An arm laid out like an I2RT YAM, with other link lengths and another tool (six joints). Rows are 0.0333 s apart.
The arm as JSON. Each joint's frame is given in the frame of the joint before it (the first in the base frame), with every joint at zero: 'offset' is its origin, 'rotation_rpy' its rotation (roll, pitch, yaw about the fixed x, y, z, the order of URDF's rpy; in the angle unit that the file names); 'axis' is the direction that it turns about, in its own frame. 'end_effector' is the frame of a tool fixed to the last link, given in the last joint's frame.
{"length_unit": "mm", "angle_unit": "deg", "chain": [
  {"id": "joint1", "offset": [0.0, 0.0, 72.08], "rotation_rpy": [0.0, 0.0, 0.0], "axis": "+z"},
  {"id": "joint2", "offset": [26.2, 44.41, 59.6], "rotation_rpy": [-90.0, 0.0, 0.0], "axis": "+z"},
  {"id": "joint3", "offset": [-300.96, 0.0, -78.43], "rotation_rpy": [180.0, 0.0, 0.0], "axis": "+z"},
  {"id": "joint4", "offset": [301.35, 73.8, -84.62], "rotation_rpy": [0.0, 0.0, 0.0], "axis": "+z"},
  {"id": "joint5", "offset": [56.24, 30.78, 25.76], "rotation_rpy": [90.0, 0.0, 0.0], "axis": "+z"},
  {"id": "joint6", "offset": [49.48, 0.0, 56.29], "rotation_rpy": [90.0, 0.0, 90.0], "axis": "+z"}
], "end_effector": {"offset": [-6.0, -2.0, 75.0], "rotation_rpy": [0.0, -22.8, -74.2]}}
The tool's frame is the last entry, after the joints.
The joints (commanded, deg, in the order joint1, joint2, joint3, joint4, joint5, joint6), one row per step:
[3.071, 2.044, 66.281, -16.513, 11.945, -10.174]
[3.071, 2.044, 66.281, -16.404, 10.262, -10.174]
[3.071, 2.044, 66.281, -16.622, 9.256, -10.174]
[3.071, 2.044, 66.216, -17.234, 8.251, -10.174]
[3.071, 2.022, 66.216, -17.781, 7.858, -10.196]
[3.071, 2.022, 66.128, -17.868, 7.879, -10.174]
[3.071, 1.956, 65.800, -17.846, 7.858, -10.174]
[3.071, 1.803, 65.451, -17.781, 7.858, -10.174]
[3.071, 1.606, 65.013, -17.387, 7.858, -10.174]
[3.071, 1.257, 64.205, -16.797, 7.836, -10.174]
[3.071, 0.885, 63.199, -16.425, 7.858, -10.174]
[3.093, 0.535, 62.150, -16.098, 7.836, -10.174]
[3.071, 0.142, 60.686, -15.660, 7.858, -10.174]
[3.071, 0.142, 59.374, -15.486, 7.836, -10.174]
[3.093, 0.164, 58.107, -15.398, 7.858, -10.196]
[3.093, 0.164, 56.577, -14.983, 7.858, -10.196]
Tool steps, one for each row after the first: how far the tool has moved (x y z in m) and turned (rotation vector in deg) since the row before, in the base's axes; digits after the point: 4 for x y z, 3 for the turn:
[-0.0001, 0.0036, 0.0007, -1.239, -0.176, 1.131]
[0.0005, 0.0022, -0.0003, -0.755, 0.178, 0.677]
[0.0017, 0.0023, -0.0016, -0.774, 0.636, 0.682]
[0.0009, 0.0009, -0.0013, -0.329, 0.511, 0.254]
[0.0008, 0.0000, -0.0005, 0.021, 0.173, 0.001]
[0.0018, 0.0001, -0.0012, -0.028, 0.239, 0.015]
[0.0013, 0.0001, -0.0014, -0.007, 0.131, 0.000]
[0.0009, 0.0001, -0.0009, 0.008, -0.153, 0.000]
[0.0021, 0.0002, -0.0021, -0.009, -0.132, 0.015]
[0.0038, 0.0002, -0.0034, 0.002, 0.262, -0.015]
[0.0044, 0.0003, -0.0037, -0.036, 0.371, 0.037]
[0.0068, 0.0003, -0.0052, -0.018, 0.633, -0.038]
[0.0090, 0.0005, -0.0049, -0.076, 1.136, 0.016]
[0.0088, 0.0004, -0.0051, -0.066, 1.202, -0.009]
[0.0098, 0.0005, -0.0056, -0.060, 1.113, 0.000]

